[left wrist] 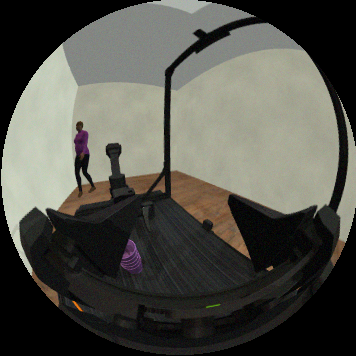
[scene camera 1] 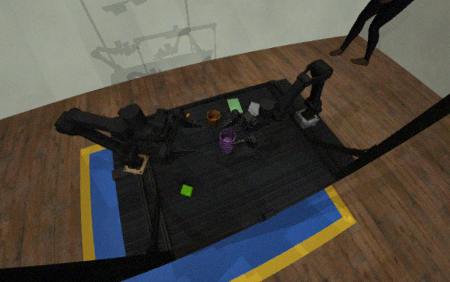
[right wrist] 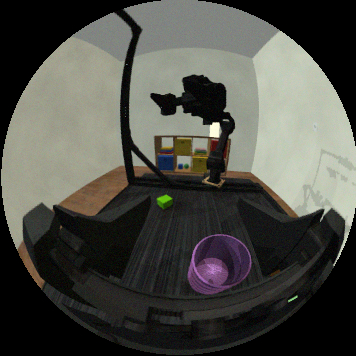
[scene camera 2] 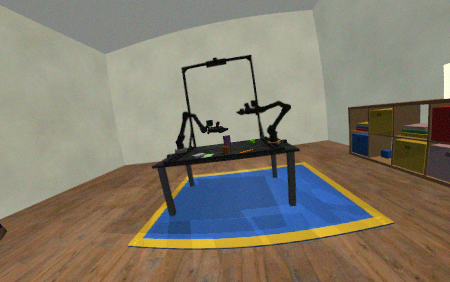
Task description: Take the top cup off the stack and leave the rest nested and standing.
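Pixels of known places: left gripper, fingertip midpoint: [left wrist: 185, 198] [scene camera 1: 198, 137] [right wrist: 164, 88] [scene camera 2: 238, 112]; right gripper, fingertip midpoint: [left wrist: 132, 237] [scene camera 1: 226, 136] [right wrist: 195, 201] [scene camera 2: 228, 129]; left arm's base, origin of the base link: [scene camera 1: 136, 163] [right wrist: 213, 180] [scene camera 2: 273, 141]; right arm's base, origin of the base link: [scene camera 1: 307, 115] [scene camera 2: 180, 148].
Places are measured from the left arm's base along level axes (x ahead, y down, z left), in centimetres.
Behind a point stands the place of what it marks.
Note:
A stack of nested purple cups [scene camera 1: 227, 142] [scene camera 2: 227, 139] [left wrist: 133, 260] [right wrist: 215, 271] stands upright on the black table [scene camera 1: 240, 195] @[z -6.6, x 52.7, y 2.9 cm]. In the right wrist view I look into the top cup's open mouth. My right gripper [scene camera 1: 231, 134] @[z 12.0, x 42.6, y -16.8 cm] [scene camera 2: 226, 129] @[z 12.0, x 42.6, y -16.8 cm] [right wrist: 195, 201] @[z 12.0, x 42.6, y -16.8 cm] is open and empty, above the table close to the stack; in the right wrist view the stack shows low between its fingers. My left gripper [scene camera 1: 196, 137] @[z 0.0, x 35.0, y -32.4 cm] [scene camera 2: 239, 111] @[z 0.0, x 35.0, y -32.4 cm] [left wrist: 185, 198] @[z 0.0, x 35.0, y -32.4 cm] is open and empty, higher above the table and farther from the stack. In the left wrist view a finger partly covers the stack.
An orange cup [scene camera 1: 213, 118] @[z 35.5, x 32.4, y 2.5 cm] [scene camera 2: 226, 149] @[z 35.9, x 30.7, y -0.9 cm] stands near the stack. A green block [scene camera 1: 187, 190] @[z -8.8, x 28.5, y 0.1 cm] [right wrist: 164, 202] @[z -7.0, x 29.6, y 0.4 cm] lies on the table. A pale green flat piece [scene camera 1: 234, 105] @[z 47.4, x 43.4, y 1.9 cm], a grey-white piece [scene camera 1: 254, 108] @[z 46.7, x 55.8, y 1.4 cm] and a thin orange object [scene camera 2: 246, 151] @[z 29.9, x 14.6, y 2.3 cm] lie near one edge. A black frame [scene camera 2: 186, 95] @[z 10.3, x 100.8, y -64.9 cm] rises over the table.

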